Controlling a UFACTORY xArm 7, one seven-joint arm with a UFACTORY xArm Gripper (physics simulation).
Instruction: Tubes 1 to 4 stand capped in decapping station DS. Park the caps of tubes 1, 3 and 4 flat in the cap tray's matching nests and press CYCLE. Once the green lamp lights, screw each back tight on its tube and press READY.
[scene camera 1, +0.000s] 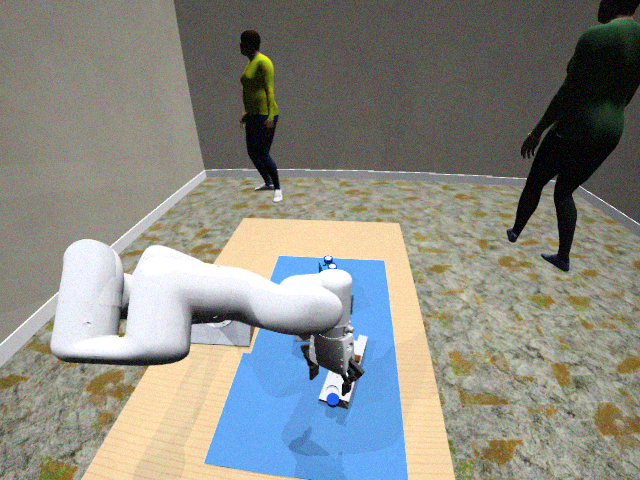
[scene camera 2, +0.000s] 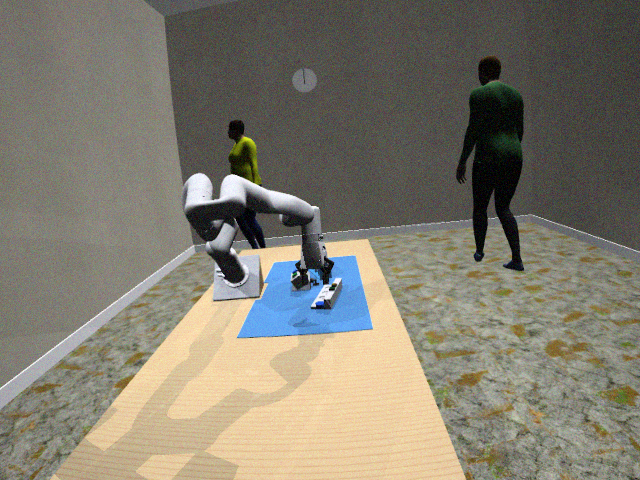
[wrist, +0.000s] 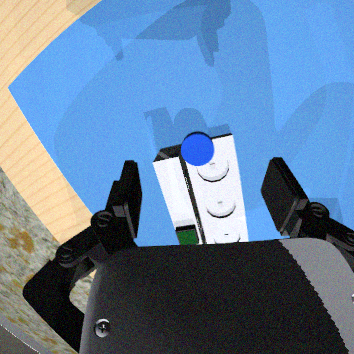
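Where they show: gripper, fingertip midpoint: (scene camera 1: 329, 384) (scene camera 2: 315, 284) (wrist: 203, 175); arm's base, link origin: (scene camera 2: 236, 275).
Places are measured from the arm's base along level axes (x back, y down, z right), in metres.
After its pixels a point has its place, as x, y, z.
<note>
The white cap tray (scene camera 1: 362, 345) {-0.468, 0.040, 0.073} (scene camera 2: 330, 295) {-0.433, 0.040, 0.218} (wrist: 240, 190) {-0.369, 0.074, 0.166} lies on the blue mat. A blue cap (scene camera 1: 332, 399) {-0.390, 0.060, 0.239} (scene camera 2: 320, 304) {-0.393, 0.060, 0.250} (wrist: 197, 149) {-0.390, 0.060, 0.238} is at its near end, round blue face toward the wrist camera; whether it sits flat in a nest I cannot tell. Several round nests beside it show no cap in the wrist view. My gripper (scene camera 1: 329, 383) {-0.382, -0.020, 0.242} (scene camera 2: 313, 283) {-0.382, -0.020, 0.242} (wrist: 203, 175) {-0.382, -0.020, 0.242} is open and empty above the tray, one finger on each side of it in the wrist view. At the mat's far end, two blue-white capped tubes (scene camera 1: 330, 262) {-0.350, -0.029, -0.241} show; the arm hides the rest of station DS.
A small box (scene camera 2: 300, 280) {-0.301, 0.036, 0.036} with a green spot stands left of the tray, partly behind a finger. A green patch (wrist: 188, 236) {-0.438, 0.031, 0.162} shows on the tray's side strip. The arm's base plate (scene camera 2: 237, 294) {-0.013, 0.067, 0.071} is at the table's left. Two people stand beyond the table.
</note>
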